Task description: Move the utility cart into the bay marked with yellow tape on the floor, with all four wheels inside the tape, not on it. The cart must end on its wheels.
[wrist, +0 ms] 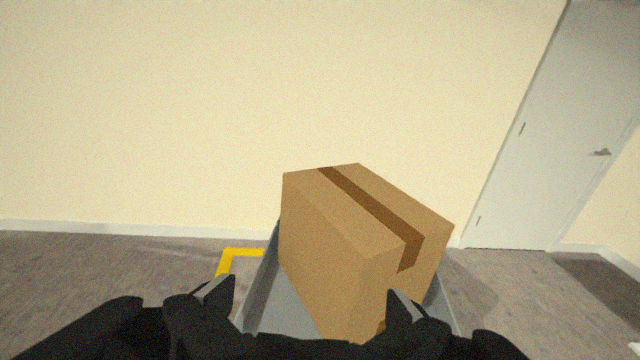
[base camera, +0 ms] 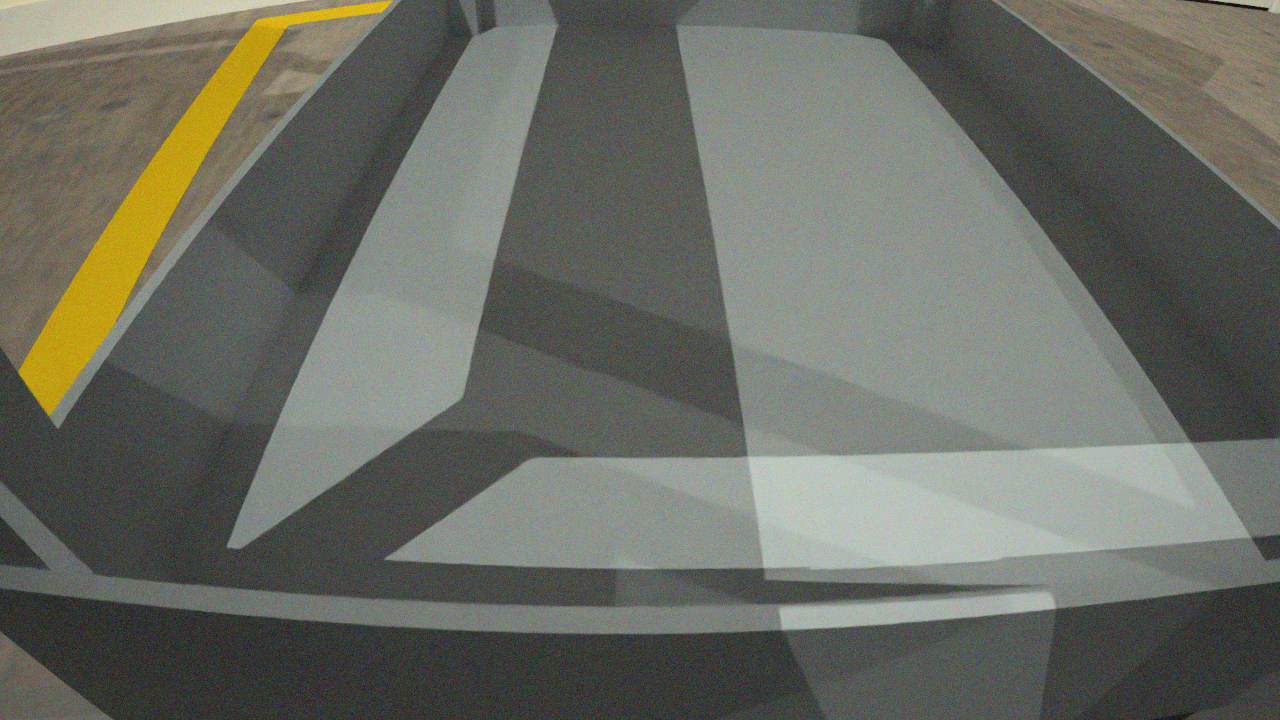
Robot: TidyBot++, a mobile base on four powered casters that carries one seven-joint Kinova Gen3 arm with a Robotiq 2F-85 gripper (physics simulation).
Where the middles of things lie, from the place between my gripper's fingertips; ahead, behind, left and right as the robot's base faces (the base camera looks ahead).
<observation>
I see the brown cardboard box [wrist: 346, 235] 410 mm ahead of my hand, 300 mm below it and 60 mm to the right of it.
</observation>
